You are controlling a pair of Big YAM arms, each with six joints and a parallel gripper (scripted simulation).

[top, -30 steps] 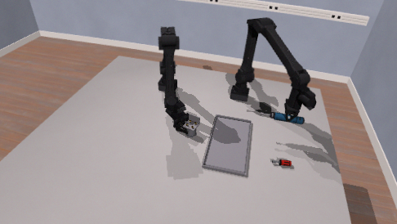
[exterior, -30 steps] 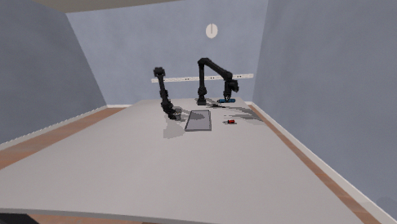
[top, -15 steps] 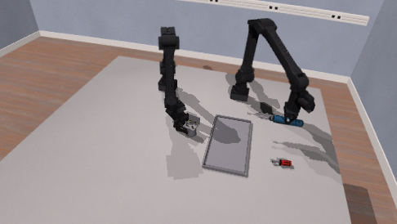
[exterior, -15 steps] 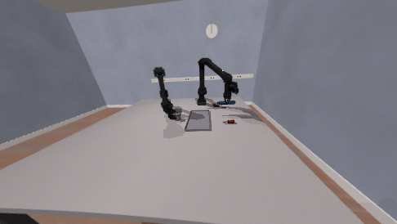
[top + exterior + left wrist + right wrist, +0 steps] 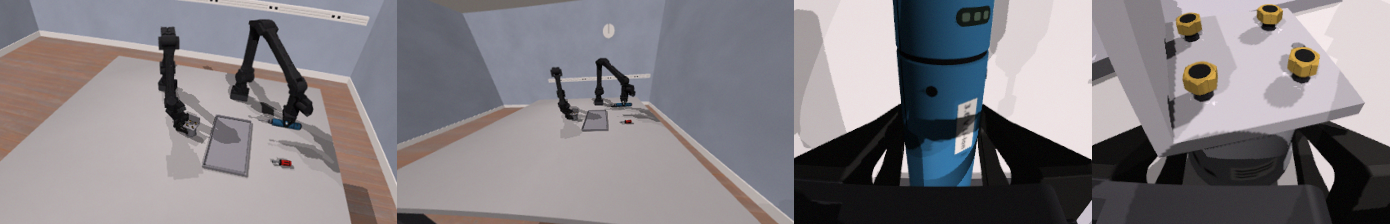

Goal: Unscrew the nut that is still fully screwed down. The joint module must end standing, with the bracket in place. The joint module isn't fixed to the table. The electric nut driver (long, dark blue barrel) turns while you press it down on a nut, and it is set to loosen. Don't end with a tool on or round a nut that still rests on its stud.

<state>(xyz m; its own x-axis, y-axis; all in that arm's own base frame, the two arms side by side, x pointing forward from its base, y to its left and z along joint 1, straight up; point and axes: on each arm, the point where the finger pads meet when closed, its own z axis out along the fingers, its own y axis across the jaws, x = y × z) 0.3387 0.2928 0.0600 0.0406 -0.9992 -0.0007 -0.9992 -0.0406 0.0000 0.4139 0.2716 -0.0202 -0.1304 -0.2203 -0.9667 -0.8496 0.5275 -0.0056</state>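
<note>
Now: right hand 50 mm below the grey bracket. Round my right hand: flat grey tray 30 mm ahead, 220 mm to the left, 20 mm below; then nut 10 mm ahead, 20 mm to the right, 50 mm above; then grey tip 70 mm behind, 390 mm to the left, 80 mm above.
</note>
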